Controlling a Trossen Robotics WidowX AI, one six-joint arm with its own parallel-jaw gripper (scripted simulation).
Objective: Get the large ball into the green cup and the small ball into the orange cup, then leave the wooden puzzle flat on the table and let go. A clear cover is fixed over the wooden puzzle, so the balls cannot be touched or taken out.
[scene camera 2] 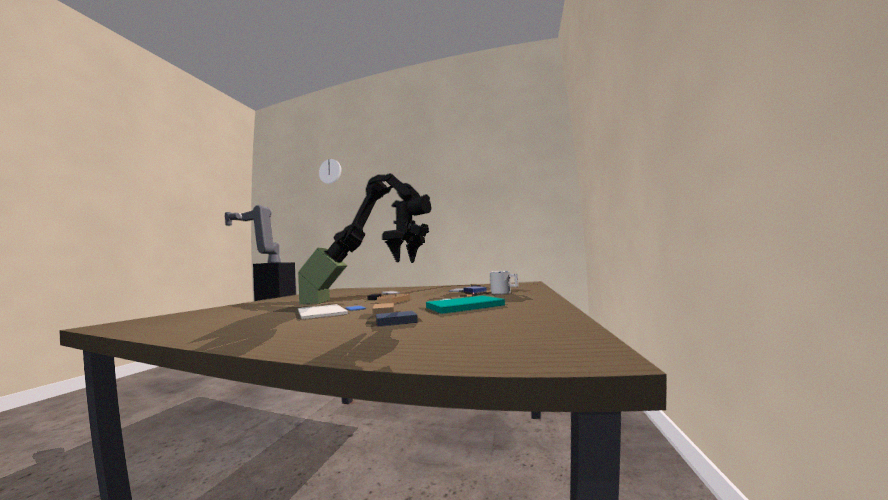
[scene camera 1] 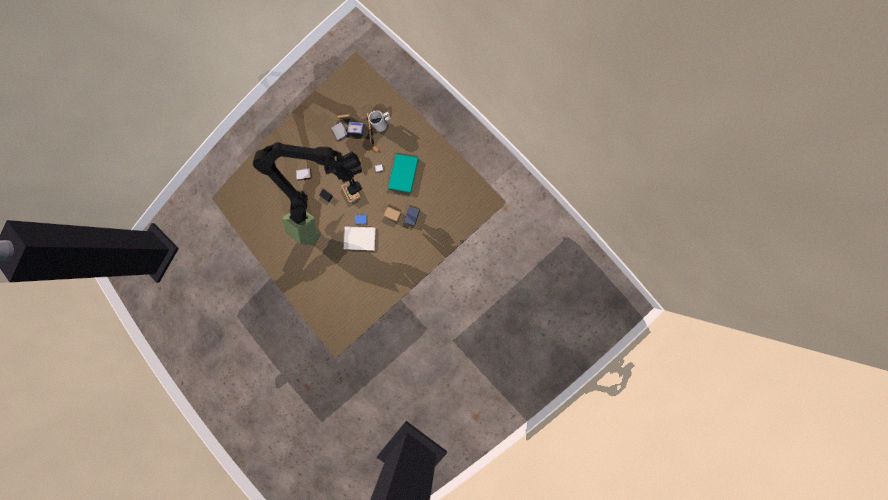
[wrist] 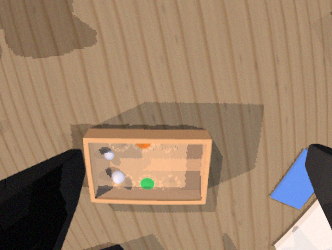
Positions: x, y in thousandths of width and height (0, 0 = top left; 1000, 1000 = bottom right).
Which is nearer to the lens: the wooden puzzle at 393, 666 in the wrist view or the blue block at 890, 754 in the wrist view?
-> The wooden puzzle.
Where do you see a teal box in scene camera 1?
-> At 454, 347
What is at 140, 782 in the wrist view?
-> The gripper.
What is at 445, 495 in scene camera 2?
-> The gripper.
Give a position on a teal box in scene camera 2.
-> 538, 605
